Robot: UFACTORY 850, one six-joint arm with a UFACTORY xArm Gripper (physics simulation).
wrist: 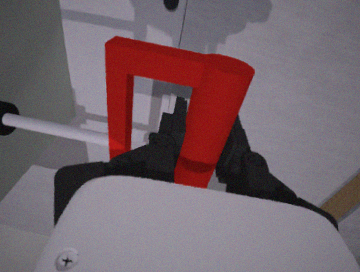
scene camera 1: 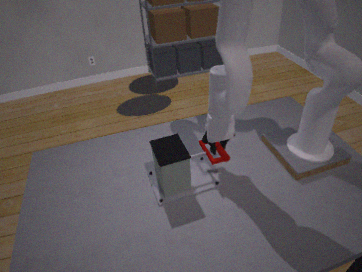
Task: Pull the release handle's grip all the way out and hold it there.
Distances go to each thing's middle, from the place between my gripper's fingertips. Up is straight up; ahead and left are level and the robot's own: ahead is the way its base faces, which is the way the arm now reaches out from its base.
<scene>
Right now my hand is 15 cm short of the pale base plate [scene camera 1: 203, 179], 1 cm to the left of it and 8 cm above it.
</scene>
